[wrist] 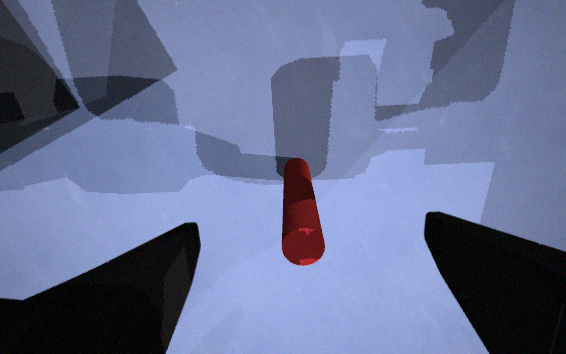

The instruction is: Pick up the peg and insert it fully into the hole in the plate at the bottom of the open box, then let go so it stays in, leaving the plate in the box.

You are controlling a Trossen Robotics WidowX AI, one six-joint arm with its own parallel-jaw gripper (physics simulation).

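Frame: origin at the arm's base, x right, y up, z back, level; millimetres.
Seen in the pictures: gripper, between the fingertips: [310, 229].
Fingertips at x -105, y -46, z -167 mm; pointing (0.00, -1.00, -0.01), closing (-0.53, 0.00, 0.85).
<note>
Offsets run from my fingertips to a thing's top centre. "spot": to the spot under its first point. Level surfaces: height alone.
The red peg {dx +2, dy +11, dz -3 mm} [301, 212] stands upright on the pale blue surface in the middle of the wrist view, its round top end toward the camera. My gripper [310, 229] is open, with one dark finger to the left of the peg and the other to its right. There is a gap on both sides, and neither finger touches the peg. The plate and its hole do not show in this view.
A dark box-like shape {spot: dx +113, dy -49, dz -74 mm} [25, 75], partly cut off, shows at the upper left edge. Overlapping grey shadows fall over the upper half of the pale blue surface {dy -69 mm} [280, 310], behind and around the base of the peg.
</note>
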